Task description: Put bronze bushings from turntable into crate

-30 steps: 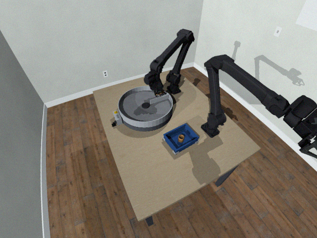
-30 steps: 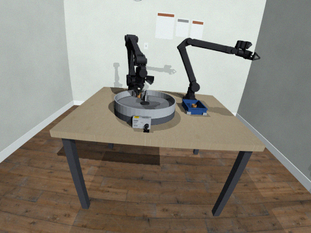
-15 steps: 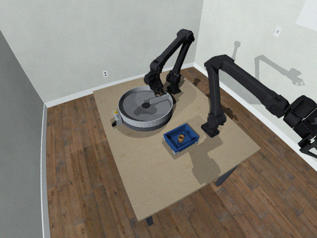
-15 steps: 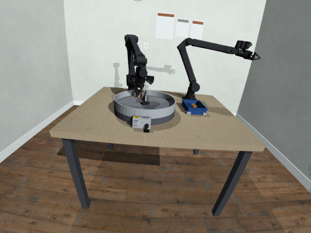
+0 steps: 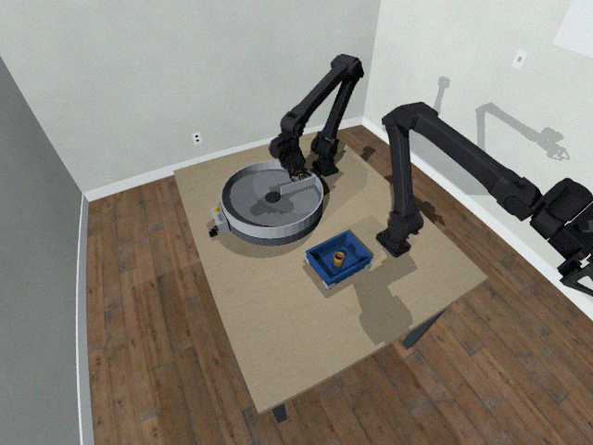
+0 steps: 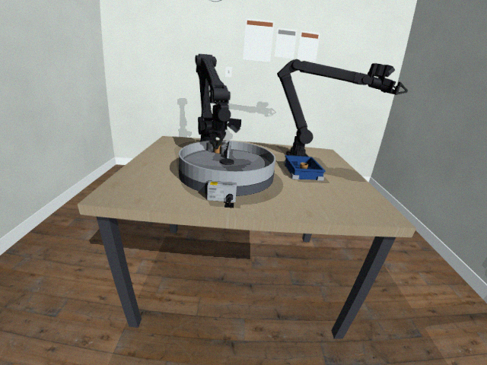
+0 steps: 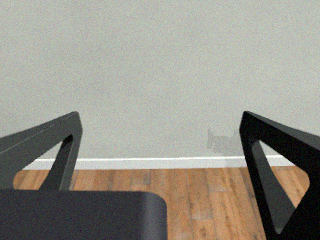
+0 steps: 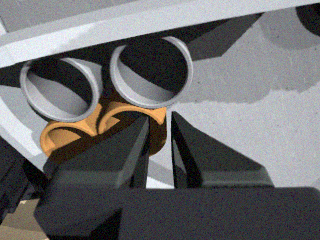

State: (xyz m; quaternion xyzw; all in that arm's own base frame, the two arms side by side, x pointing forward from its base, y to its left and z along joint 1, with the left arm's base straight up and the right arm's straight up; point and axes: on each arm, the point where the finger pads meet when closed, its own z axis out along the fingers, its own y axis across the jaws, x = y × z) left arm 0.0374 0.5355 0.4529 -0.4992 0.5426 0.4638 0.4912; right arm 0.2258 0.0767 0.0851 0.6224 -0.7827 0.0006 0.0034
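The blue crate lies 2 cm ahead of my right hand, 43 cm to the left of it and 6 cm below it.
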